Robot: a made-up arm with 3 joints. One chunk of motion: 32 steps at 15 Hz.
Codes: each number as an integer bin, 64 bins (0 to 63) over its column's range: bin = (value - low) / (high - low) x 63, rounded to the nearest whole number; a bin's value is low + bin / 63 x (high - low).
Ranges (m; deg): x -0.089..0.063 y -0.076..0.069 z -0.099..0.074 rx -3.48..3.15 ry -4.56..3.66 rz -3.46..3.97
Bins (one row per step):
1: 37 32 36 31 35 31
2: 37 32 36 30 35 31
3: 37 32 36 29 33 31
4: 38 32 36 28 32 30
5: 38 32 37 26 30 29
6: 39 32 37 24 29 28
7: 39 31 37 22 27 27
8: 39 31 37 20 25 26
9: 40 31 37 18 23 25
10: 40 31 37 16 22 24
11: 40 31 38 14 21 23
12: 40 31 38 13 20 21
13: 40 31 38 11 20 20
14: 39 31 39 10 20 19
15: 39 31 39 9 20 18
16: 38 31 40 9 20 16
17: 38 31 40 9 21 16
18: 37 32 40 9 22 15
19: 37 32 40 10 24 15
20: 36 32 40 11 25 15
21: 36 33 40 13 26 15
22: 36 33 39 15 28 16
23: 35 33 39 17 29 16
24: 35 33 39 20 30 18
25: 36 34 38 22 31 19
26: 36 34 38 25 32 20
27: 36 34 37 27 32 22
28: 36 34 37 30 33 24
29: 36 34 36 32 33 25
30: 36 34 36 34 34 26
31: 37 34 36 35 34 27
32: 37 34 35 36 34 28
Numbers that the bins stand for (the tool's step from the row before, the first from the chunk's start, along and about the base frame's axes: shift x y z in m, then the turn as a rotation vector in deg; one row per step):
1: 0.00027 -0.00235 -0.00014 -0.218 0.007 0.196
2: 0.00027 -0.00235 -0.00014 -0.323 0.007 0.196
3: 0.00027 -0.00235 -0.00014 -0.428 -0.254 0.196
4: 0.00268 -0.00235 -0.00014 -0.533 -0.385 0.078
5: 0.00268 -0.00235 0.00260 -0.744 -0.646 -0.040
6: 0.00510 -0.00235 0.00260 -0.954 -0.776 -0.158
7: 0.00510 -0.00465 0.00260 -1.165 -1.037 -0.276
8: 0.00510 -0.00465 0.00260 -1.375 -1.298 -0.394
9: 0.00751 -0.00465 0.00260 -1.586 -1.559 -0.512
10: 0.00751 -0.00465 0.00260 -1.796 -1.690 -0.630
11: 0.00751 -0.00465 0.00535 -2.007 -1.820 -0.747
12: 0.00751 -0.00465 0.00535 -2.112 -1.950 -0.983
13: 0.00751 -0.00465 0.00535 -2.322 -1.950 -1.101
14: 0.00510 -0.00465 0.00810 -2.428 -1.950 -1.219
15: 0.00510 -0.00465 0.00810 -2.533 -1.950 -1.337
16: 0.00268 -0.00465 0.01084 -2.533 -1.950 -1.573
17: 0.00268 -0.00465 0.01084 -2.533 -1.820 -1.573
18: 0.00027 -0.00235 0.01084 -2.533 -1.690 -1.691
19: 0.00027 -0.00235 0.01084 -2.428 -1.429 -1.691
20: -0.00214 -0.00235 0.01084 -2.322 -1.298 -1.691
21: -0.00214 -0.00005 0.01084 -2.112 -1.168 -1.691
22: -0.00214 -0.00005 0.00810 -1.901 -0.907 -1.573
23: -0.00456 -0.00005 0.00810 -1.691 -0.776 -1.573
24: -0.00456 -0.00005 0.00810 -1.375 -0.646 -1.337
25: -0.00214 0.00225 0.00535 -1.165 -0.515 -1.219
26: -0.00214 0.00225 0.00535 -0.849 -0.385 -1.101
27: -0.00214 0.00225 0.00260 -0.639 -0.385 -0.865
28: -0.00214 0.00225 0.00260 -0.323 -0.254 -0.630
29: -0.00214 0.00225 -0.00014 -0.112 -0.254 -0.512
30: -0.00214 0.00225 -0.00014 0.098 -0.124 -0.394
31: 0.00027 0.00225 -0.00014 0.203 -0.124 -0.276
32: 0.00027 0.00225 -0.00289 0.309 -0.124 -0.158

